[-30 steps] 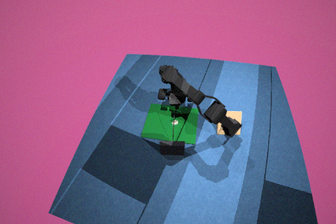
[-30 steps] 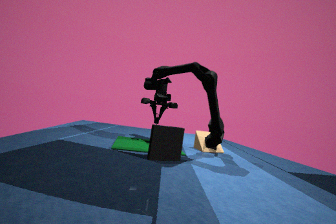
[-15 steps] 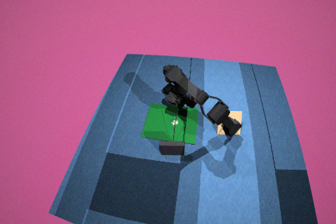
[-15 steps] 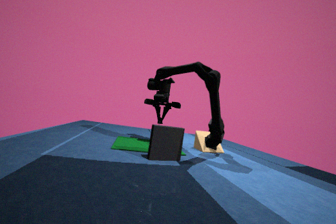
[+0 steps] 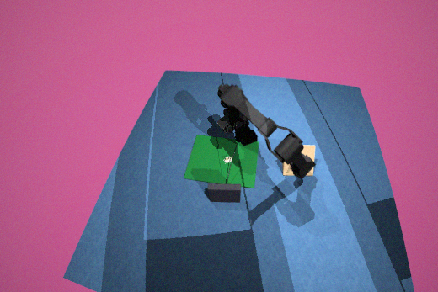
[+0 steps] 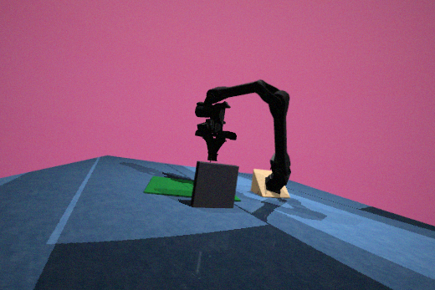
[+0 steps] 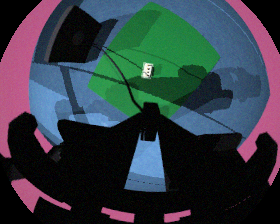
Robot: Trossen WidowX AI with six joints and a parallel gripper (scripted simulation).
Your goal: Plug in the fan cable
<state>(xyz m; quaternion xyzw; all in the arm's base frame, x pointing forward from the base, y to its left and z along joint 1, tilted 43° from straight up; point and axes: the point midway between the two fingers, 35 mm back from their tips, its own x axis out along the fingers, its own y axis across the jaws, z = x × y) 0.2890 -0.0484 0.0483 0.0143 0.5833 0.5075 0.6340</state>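
My gripper tip is 130 mm above the white four-pin header, 40 mm to the right of it and 40 mm short of it. Round my gripper tip: dark fan 220 mm to the left, 70 mm below; then green board 140 mm below, 60 mm ahead, 40 mm to the left; then dark plug 10 mm to the right, 10 mm behind.
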